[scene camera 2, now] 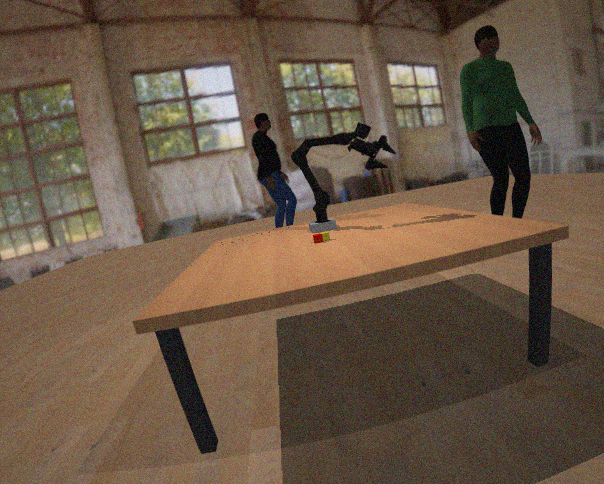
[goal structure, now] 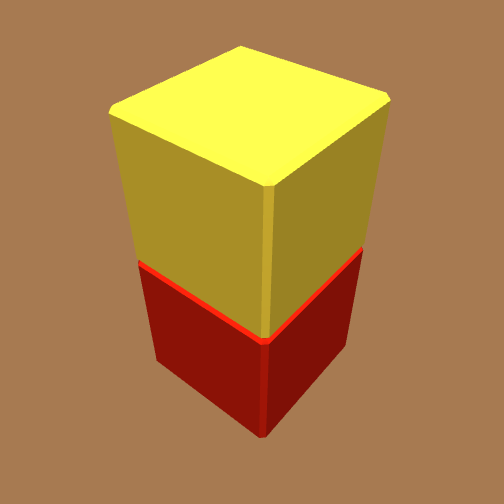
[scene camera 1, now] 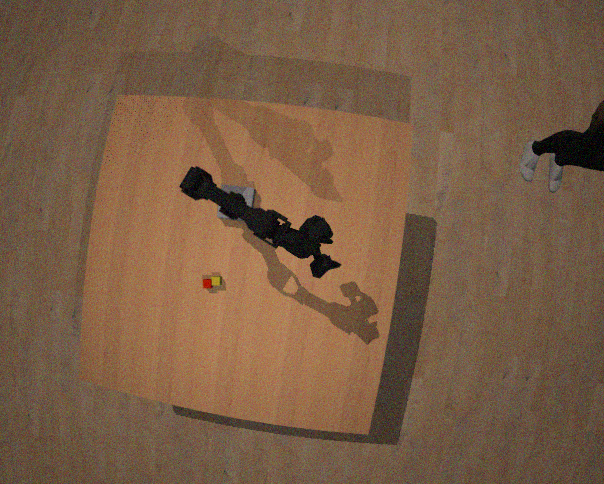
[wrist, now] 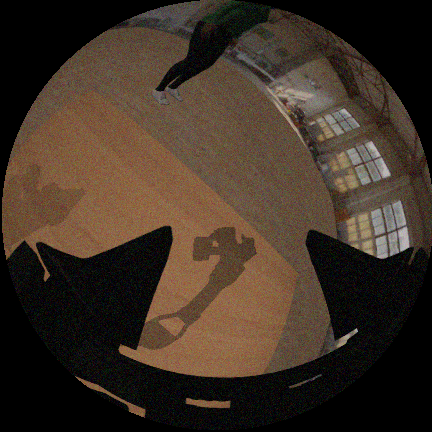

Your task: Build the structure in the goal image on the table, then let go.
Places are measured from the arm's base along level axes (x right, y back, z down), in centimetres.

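Where they show: gripper, between the fingertips: [scene camera 2: 391,160] [scene camera 1: 336,253] [wrist: 243,235]; arm's base, origin of its link: [scene camera 2: 322,221].
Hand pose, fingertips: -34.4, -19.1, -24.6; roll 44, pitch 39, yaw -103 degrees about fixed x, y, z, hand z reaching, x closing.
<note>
Things, the pixels of their top centre, and the offset from my fingertips, as dx, dy, dz. Level surfaces: height alone.
- red cube, centre of its top: [scene camera 1: 207,283] [scene camera 2: 317,234] +47.2, -9.0, +25.6
- yellow cube, centre of its top: [scene camera 1: 215,281] [scene camera 2: 324,232] +43.7, -8.1, +25.6
- table, height of its surface: dz +28.9
A red cube [scene camera 1: 207,283] [scene camera 2: 317,237] and a yellow cube [scene camera 1: 216,280] [scene camera 2: 325,236] sit side by side on the table [scene camera 1: 166,342] [scene camera 2: 262,274], close together and seemingly touching, slightly offset. Neither cube shows in the wrist view. My gripper [scene camera 1: 335,253] [scene camera 2: 390,159] [wrist: 243,235] is open and empty. It hangs high above the table, well away from the cubes, on the far side of the arm's base from them in the overhead view. Its two dark fingers stand wide apart in the wrist view.
The arm's grey base [scene camera 1: 245,194] [scene camera 2: 322,226] stands on the table close to the cubes. A person in a green top [scene camera 2: 489,93] [wrist: 230,22] and a person in blue jeans [scene camera 2: 279,194] stand on the floor beyond the table. The arm's shadow falls across the table.
</note>
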